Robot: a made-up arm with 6 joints. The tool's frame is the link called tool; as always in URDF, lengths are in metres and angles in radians.
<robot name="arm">
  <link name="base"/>
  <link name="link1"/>
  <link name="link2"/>
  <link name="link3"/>
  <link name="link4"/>
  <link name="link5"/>
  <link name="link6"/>
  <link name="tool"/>
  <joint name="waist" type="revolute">
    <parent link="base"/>
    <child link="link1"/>
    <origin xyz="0 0 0.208" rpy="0 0 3.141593"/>
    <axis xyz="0 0 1"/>
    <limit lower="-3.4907" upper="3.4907"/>
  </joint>
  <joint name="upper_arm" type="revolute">
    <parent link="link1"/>
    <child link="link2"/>
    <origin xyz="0 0 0" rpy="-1.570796 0 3.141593"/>
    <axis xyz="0 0 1"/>
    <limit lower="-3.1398" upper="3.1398"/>
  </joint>
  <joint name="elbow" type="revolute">
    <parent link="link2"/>
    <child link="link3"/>
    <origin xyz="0 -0.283 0" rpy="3.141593 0 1.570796"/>
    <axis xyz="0 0 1"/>
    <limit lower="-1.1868" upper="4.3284"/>
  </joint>
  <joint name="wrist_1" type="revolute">
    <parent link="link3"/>
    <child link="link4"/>
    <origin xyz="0 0 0" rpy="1.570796 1.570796 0"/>
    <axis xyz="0 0 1"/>
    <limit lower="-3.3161" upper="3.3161"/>
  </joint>
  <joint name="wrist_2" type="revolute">
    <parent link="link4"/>
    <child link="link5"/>
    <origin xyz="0 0 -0.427" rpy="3.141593 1.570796 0"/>
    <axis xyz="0 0 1"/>
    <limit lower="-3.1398" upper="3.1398"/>
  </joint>
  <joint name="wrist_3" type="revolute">
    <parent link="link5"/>
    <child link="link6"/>
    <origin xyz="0 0 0.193" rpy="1.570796 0 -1.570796"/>
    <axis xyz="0 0 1"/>
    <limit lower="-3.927" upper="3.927"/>
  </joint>
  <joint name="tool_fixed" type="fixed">
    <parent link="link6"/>
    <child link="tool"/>
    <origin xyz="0 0 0" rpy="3.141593 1.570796 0"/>
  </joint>
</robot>
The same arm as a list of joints. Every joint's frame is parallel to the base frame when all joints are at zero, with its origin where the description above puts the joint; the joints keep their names.
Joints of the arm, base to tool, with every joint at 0 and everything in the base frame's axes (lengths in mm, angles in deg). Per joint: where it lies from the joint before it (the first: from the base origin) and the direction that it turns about. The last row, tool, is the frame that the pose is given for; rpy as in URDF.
waist: origin 0 0 208 axis 0 0 1
upper_arm: origin 0 0 0 axis 0 1 0
elbow: origin 0 0 283 axis 0 -1 0
wrist_1: origin 0 0 0 axis -1 0 0
wrist_2: origin 427 0 0 axis 0 -1 0
wrist_3: origin 0 -193 0 axis -1 0 0
tool: origin 0 0 0 rpy 0 0 0
Joint limits (deg, base to tool): -200..200 -179.9..179.9 -68..248 -190..190 -179.9..179.9 -225..225

